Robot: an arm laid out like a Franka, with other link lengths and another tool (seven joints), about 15 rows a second.
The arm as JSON. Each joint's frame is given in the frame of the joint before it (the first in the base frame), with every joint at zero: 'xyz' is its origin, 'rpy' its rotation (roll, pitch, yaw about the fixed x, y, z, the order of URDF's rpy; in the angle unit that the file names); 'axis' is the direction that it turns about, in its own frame. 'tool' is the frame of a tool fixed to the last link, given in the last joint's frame.
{
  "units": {
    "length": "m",
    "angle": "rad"
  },
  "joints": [
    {
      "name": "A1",
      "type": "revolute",
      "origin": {
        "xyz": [
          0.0,
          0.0,
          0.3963
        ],
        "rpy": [
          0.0,
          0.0,
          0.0
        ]
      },
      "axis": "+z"
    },
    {
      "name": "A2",
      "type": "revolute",
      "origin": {
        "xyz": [
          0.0,
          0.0,
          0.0
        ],
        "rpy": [
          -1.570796,
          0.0,
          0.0
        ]
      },
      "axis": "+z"
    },
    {
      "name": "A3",
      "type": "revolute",
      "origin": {
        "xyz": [
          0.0,
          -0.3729,
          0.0
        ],
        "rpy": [
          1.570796,
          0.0,
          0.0
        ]
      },
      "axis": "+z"
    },
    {
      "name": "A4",
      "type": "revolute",
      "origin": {
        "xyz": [
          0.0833,
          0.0,
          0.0
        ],
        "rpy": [
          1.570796,
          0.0,
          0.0
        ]
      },
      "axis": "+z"
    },
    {
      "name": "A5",
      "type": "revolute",
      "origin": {
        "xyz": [
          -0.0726,
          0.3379,
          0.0
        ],
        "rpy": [
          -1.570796,
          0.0,
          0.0
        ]
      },
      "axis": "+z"
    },
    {
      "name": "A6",
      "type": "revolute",
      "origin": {
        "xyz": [
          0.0,
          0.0,
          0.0
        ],
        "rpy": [
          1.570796,
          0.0,
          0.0
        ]
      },
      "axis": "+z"
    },
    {
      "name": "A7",
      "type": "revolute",
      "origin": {
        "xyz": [
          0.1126,
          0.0,
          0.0
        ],
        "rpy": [
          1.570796,
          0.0,
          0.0
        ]
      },
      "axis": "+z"
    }
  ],
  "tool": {
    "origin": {
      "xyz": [
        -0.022,
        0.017,
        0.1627
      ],
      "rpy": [
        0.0,
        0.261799,
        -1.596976
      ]
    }
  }
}
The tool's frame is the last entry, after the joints.
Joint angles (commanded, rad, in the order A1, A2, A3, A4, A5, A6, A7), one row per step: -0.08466, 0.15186, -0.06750, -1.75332, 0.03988, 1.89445, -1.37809; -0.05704, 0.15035, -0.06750, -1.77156, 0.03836, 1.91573, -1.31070; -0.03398, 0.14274, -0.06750, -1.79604, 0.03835, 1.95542, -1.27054; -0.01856, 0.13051, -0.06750, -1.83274, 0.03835, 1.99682, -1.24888; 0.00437, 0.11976, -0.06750, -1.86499, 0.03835, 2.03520, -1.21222; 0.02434, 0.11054, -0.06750, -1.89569, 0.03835, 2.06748, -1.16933; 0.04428, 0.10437, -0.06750, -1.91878, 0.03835, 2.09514, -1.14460; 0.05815, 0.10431, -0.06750, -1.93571, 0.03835, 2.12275, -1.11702; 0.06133, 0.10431, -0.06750, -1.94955, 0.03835, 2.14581, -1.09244; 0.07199, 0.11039, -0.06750, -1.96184, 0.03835, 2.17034, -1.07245; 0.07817, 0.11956, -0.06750, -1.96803, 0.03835, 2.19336, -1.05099; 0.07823, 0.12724, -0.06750, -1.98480, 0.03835, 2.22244, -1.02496
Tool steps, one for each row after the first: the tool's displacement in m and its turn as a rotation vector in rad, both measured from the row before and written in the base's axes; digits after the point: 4 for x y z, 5 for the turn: 0.0004, 0.0156, -0.0049, -0.00249, -0.00241, -0.03999; 0.0010, 0.0131, -0.0019, -0.00224, -0.02162, -0.01836; -0.0026, 0.0088, -0.0046, -0.00074, -0.01632, -0.00766; -0.0022, 0.0131, -0.0038, 0.00052, -0.01596, -0.01499; -0.0033, 0.0113, -0.0048, 0.00201, -0.00976, -0.02395; -0.0018, 0.0113, -0.0036, 0.00129, -0.01011, -0.00565; -0.0001, 0.0078, -0.0043, 0.00152, -0.01004, -0.01449; -0.0004, 0.0016, -0.0035, 0.00169, -0.00860, -0.02202; 0.0011, 0.0060, -0.0061, 0.00105, -0.00567, -0.00997; 0.0024, 0.0035, -0.0052, 0.00121, -0.00715, -0.01580; 0.0001, -0.0002, -0.0084, 0.00179, -0.00403, -0.02667
